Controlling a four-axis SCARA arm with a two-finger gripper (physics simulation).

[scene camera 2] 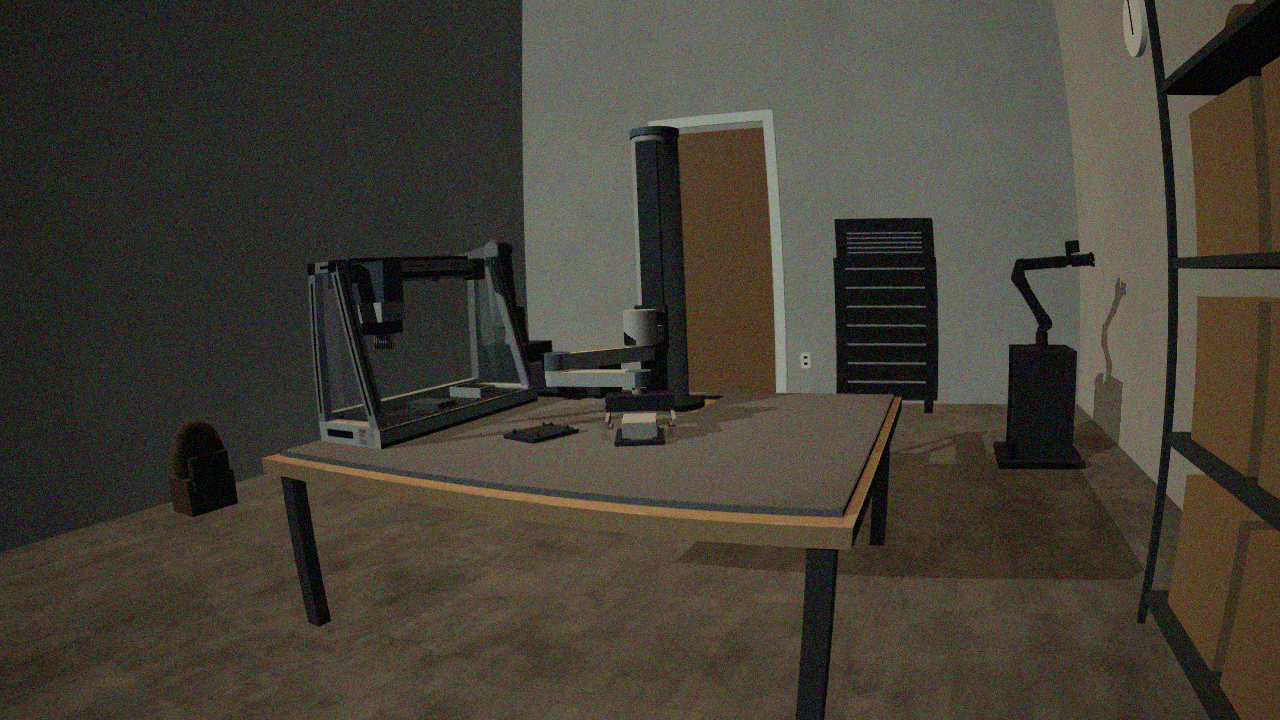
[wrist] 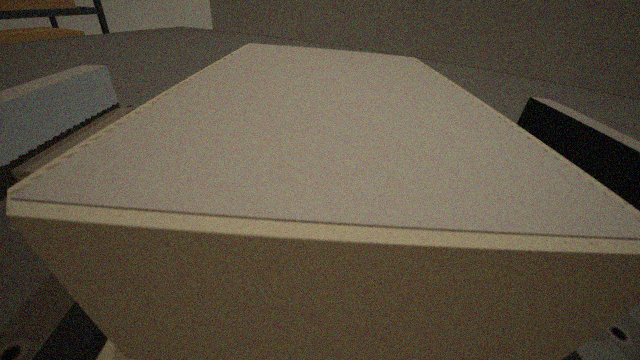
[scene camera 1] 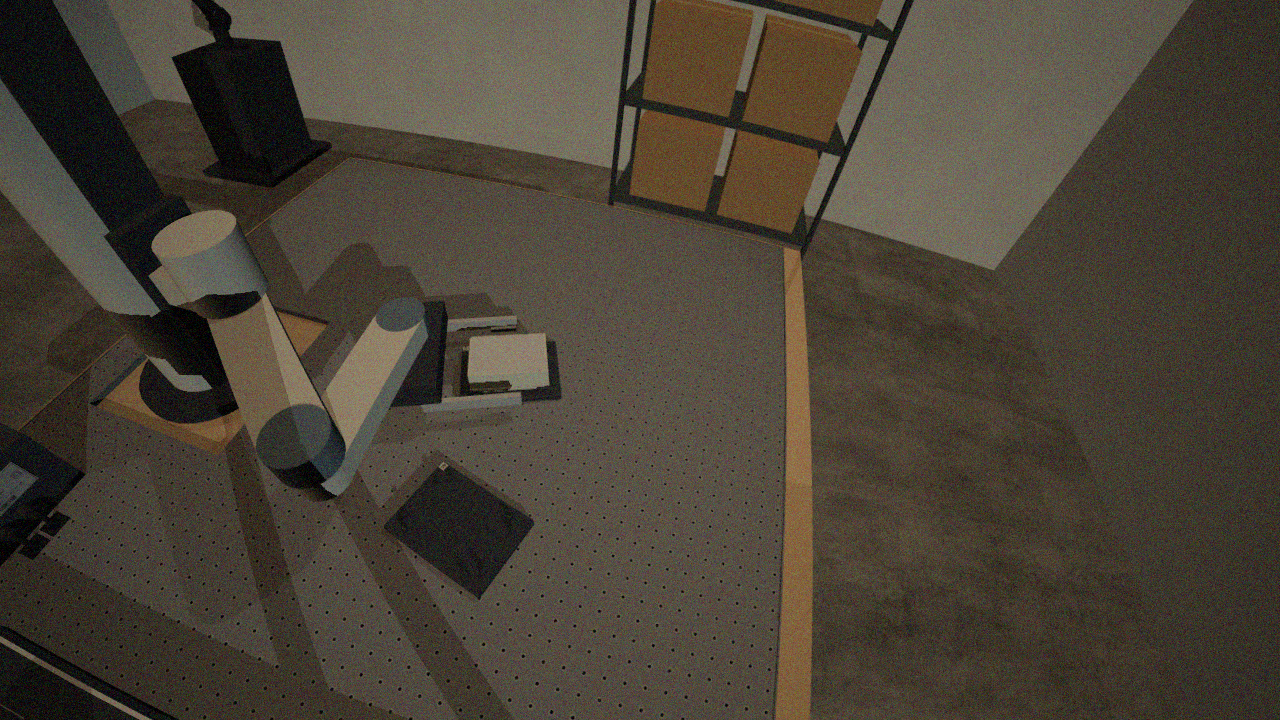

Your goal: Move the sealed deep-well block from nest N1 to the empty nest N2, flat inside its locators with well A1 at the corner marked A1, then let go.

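Places are measured from the arm's base along level axes (x left, y back, z up), in metres.
Pixels of known places: gripper, between the fingertips: (scene camera 2: 640, 424) (wrist: 324, 104) (scene camera 1: 518, 357); arm's base, origin of its link: (scene camera 1: 217, 365).
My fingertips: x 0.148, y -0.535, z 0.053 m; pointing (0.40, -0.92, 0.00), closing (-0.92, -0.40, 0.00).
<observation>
Ahead of a thing's pixels: the offset from my fingertips to its top centre. "spot": to the spot under its first point.
The sealed deep-well block {dx -0.009, dy +0.015, dz +0.014 m} (scene camera 1: 507, 360) (scene camera 2: 639, 428) (wrist: 320, 150) is a pale box with a flat top. It sits on the dark nest N1 {dx -0.009, dy +0.015, dz -0.022 m} (scene camera 1: 554, 368) (scene camera 2: 639, 440). My gripper (scene camera 1: 518, 360) (scene camera 2: 640, 418) (wrist: 324, 104) is open, with one finger on each side of the block and visible gaps between in the wrist view. The fingers are low, around the block's height. The dark square nest N2 {dx -0.280, dy -0.017, dz -0.018 m} (scene camera 1: 459, 530) (scene camera 2: 540, 433) is empty and turned at an angle to N1. A small pale mark {dx -0.206, dy +0.040, dz -0.028 m} (scene camera 1: 443, 466) is at one of its corners; its lettering is too small to read. The block's well A1 is hidden.
The arm's elbow (scene camera 1: 300, 445) (scene camera 2: 552, 361) is on the N2 side of the gripper. A framed gantry machine {spot: dx -0.717, dy -0.315, dz -0.002 m} (scene camera 2: 350, 431) stands at the table's left in scene camera 2. A shelf rack (scene camera 1: 620, 134) with boxes stands beyond the table edge (scene camera 1: 794, 402).
</observation>
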